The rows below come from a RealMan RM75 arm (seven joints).
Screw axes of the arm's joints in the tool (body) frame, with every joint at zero. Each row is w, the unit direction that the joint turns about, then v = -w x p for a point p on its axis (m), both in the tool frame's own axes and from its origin. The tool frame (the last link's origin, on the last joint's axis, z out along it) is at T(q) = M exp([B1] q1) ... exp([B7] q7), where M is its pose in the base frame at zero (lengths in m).
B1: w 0 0 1 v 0 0 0
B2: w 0 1 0 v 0.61 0 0
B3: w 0 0 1 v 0 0 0
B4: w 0 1 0 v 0.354 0 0
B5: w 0 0 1 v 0 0 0
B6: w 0 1 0 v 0.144 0 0
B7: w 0 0 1 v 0 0 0
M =
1 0 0 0
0 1 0 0
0 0 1 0.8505
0 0 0 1
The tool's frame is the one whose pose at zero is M.
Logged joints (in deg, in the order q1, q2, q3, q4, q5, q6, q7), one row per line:
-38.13 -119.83 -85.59 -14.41 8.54 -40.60 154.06
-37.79 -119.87 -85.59 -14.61 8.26 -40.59 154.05
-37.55 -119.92 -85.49 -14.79 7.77 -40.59 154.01
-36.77 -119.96 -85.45 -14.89 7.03 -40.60 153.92
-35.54 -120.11 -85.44 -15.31 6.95 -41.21 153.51
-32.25 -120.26 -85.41 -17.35 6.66 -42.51 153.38
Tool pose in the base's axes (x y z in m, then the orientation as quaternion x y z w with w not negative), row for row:
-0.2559 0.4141 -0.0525 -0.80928 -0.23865 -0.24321 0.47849
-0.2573 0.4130 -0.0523 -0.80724 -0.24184 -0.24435 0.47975
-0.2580 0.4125 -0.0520 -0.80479 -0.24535 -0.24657 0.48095
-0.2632 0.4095 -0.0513 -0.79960 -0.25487 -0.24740 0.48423
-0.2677 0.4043 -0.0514 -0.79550 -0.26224 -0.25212 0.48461
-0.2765 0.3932 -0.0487 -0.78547 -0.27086 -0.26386 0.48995
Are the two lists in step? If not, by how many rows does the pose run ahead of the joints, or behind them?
They are in step.
